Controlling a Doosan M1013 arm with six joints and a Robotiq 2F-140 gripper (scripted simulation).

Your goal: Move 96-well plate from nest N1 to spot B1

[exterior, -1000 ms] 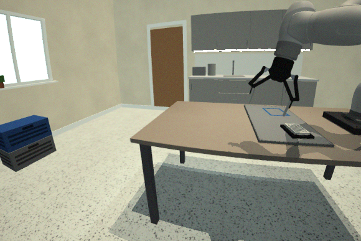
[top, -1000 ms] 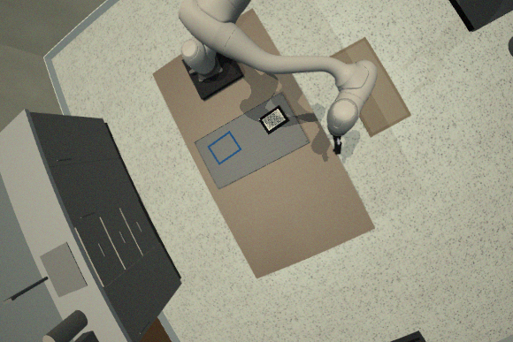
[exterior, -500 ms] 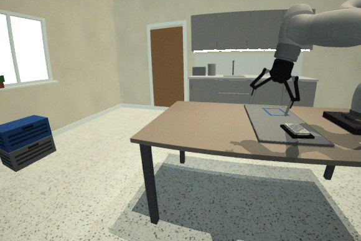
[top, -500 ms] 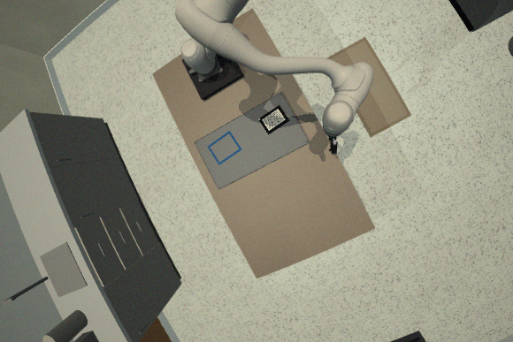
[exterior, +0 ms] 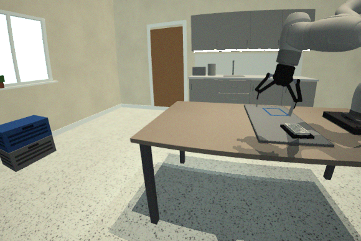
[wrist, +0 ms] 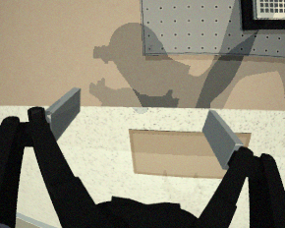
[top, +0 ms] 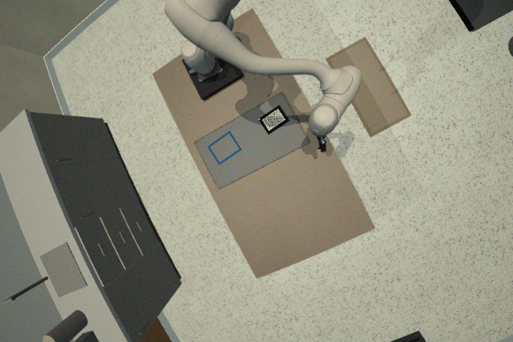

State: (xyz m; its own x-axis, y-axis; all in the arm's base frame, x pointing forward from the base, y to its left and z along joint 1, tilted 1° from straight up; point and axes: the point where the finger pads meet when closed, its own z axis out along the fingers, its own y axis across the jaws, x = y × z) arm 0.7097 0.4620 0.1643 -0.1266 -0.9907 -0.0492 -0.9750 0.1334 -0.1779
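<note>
My gripper is now 19 cm past the white 96-well plate, 19 cm to the left of it and 17 cm above it. Round my hand: black plate nest: 19 cm behind, 19 cm to the right, 18 cm below.
</note>
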